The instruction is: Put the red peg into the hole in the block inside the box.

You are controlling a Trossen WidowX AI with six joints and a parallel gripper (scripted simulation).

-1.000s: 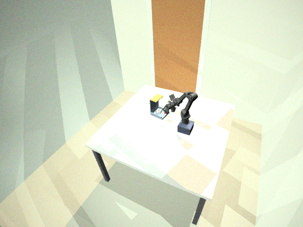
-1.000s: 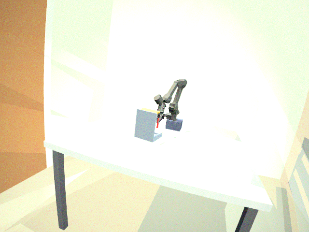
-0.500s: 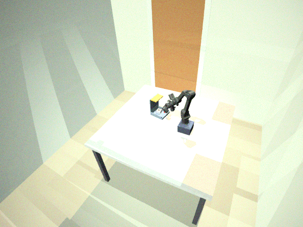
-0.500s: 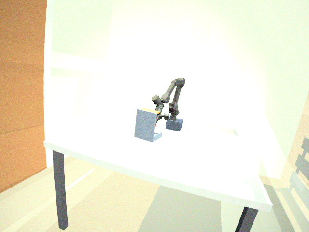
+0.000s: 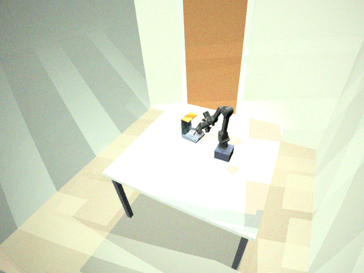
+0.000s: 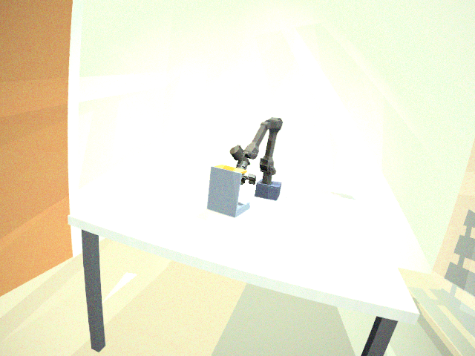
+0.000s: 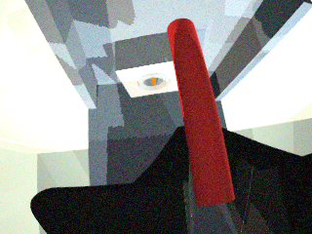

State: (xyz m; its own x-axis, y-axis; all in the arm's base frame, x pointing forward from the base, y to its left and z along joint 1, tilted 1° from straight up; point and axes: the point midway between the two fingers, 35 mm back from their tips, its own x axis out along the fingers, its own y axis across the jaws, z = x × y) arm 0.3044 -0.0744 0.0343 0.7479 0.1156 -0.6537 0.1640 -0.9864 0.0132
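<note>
Now: gripper tip 110 mm short of the box wall, 10 mm to the left of it and 20 mm below it. Round my gripper tip: red peg: 30 mm behind, 10 mm below; yellow roof: 60 mm ahead, 110 mm above.
</note>
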